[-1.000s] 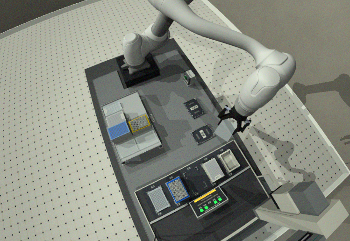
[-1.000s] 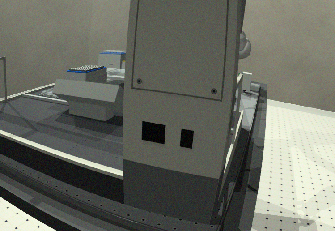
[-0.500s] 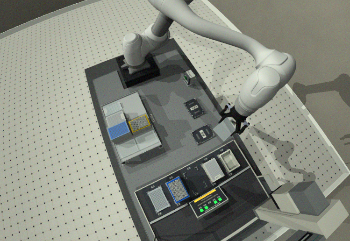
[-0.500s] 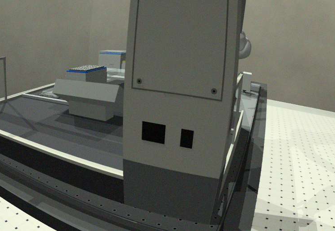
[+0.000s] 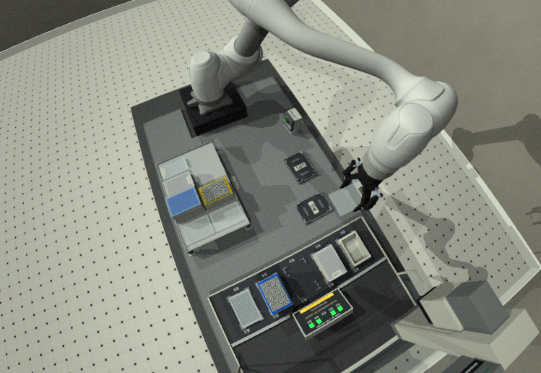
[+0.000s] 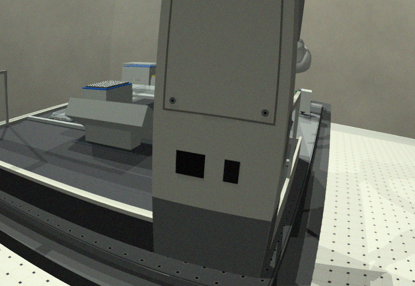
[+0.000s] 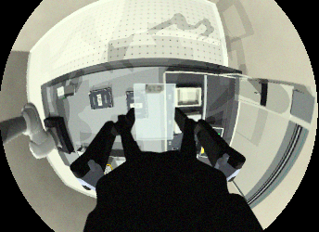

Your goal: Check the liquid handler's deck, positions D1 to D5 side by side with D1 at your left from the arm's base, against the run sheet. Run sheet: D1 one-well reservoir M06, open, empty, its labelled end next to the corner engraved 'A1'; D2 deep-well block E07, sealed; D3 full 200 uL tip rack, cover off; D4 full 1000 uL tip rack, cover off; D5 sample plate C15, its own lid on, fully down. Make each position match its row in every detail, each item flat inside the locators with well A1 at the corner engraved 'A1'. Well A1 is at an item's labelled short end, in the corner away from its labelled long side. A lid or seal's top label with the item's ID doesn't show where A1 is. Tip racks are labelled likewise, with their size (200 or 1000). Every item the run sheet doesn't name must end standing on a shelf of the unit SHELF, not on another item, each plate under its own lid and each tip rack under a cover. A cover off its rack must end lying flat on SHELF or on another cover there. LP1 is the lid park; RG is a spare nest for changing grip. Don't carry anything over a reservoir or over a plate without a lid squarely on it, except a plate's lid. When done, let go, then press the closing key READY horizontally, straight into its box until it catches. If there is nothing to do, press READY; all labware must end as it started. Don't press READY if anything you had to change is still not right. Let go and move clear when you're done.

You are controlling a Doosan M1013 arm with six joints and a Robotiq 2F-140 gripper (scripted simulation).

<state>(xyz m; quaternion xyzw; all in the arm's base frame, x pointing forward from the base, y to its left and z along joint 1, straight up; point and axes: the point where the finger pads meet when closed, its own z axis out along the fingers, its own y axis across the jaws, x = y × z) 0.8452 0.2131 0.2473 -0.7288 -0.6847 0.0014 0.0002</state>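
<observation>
The flat lid is 20 mm below my hand. Also, from my hand: one-well reservoir: 160 mm ahead, 250 mm below; sealed deep-well block: 160 mm ahead, 120 mm to the right, 240 mm below; spare nest: 90 mm behind, 40 mm to the right, 310 mm below.
</observation>
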